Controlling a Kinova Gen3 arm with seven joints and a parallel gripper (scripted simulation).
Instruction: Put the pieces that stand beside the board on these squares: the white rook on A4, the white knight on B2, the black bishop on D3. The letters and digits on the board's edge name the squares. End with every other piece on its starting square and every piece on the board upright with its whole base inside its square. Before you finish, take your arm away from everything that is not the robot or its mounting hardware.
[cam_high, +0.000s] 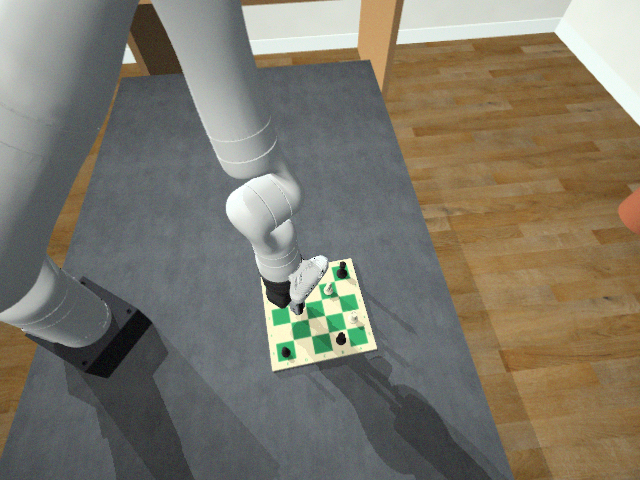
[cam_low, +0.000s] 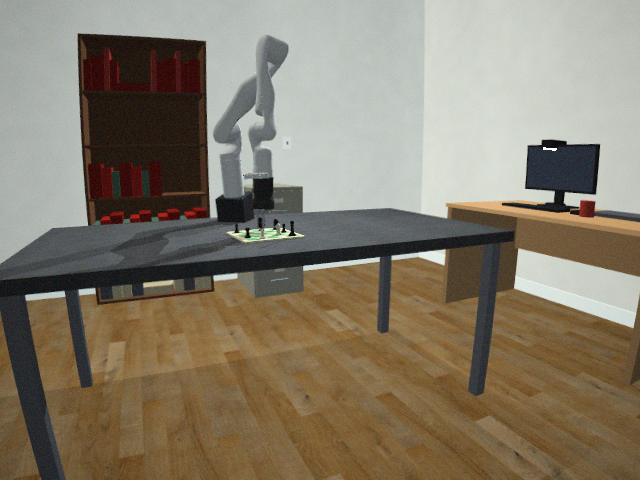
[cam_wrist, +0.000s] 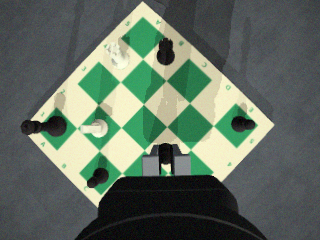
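My hand is 10 mm above the black bishop. From my hand the other things lie so: chessboard: 40 mm below, 40 mm ahead.
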